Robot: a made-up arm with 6 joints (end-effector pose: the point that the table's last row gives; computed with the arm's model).
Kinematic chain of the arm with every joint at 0, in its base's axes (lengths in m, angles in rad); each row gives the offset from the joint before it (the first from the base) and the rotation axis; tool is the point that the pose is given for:
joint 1: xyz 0 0 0.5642 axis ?
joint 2: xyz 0 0 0 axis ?
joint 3: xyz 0 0 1.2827 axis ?
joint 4: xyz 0 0 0 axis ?
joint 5: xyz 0.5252 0 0 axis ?
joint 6: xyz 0 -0.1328 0 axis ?
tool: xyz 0 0 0
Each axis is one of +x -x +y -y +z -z.
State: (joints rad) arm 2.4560 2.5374 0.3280 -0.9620 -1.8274 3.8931
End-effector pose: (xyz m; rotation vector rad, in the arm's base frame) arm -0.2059 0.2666 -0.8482 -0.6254 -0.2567 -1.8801
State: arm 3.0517 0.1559 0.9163 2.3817 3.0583 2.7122
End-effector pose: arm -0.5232 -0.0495 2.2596 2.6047 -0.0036 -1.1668
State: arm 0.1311 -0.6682 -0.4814 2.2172 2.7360 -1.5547
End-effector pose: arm -0.3062 0.0403 1.7727 -0.4876 0.7839 2.6710
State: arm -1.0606 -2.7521 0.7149 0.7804 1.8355 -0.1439
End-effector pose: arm -0.5486 0.7871 -0.8789 1.0787 0.4932 -0.4078
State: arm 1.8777 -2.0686 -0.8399 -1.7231 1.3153 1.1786
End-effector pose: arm 0.2307 -0.7946 0.4024 1.6216 0.2908 0.5650
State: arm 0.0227 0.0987 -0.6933 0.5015 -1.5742 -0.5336
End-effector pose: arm 0.5433 -0.1041 1.5117 -0.3369 2.1046 -0.8105
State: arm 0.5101 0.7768 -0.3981 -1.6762 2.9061 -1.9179
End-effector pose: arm 0.8483 0.4906 0.9435 0.8885 -1.8571 0.4050
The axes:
joint 1: +z
joint 2: +y
joint 3: -y
joint 4: -x
joint 5: -y
joint 6: -x

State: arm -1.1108 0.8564 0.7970 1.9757 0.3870 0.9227
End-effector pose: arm 0.7131 -1.3214 1.4952 -2.5853 1.0609 0.1173
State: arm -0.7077 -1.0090 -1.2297 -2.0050 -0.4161 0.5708
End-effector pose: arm -0.4192 0.4322 1.0150 1.4736 -0.2186 -0.2940
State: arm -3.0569 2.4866 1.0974 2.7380 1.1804 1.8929
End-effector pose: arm -0.9139 -0.2002 -0.9602 -1.7984 0.6861 0.3100
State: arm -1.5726 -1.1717 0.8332 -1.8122 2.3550 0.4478
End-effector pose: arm 0.0341 1.2857 1.5934 -0.6962 2.4402 0.1384
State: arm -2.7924 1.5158 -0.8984 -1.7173 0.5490 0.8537
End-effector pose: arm -0.7461 -0.2923 0.3836 -1.9280 -0.5970 1.1609
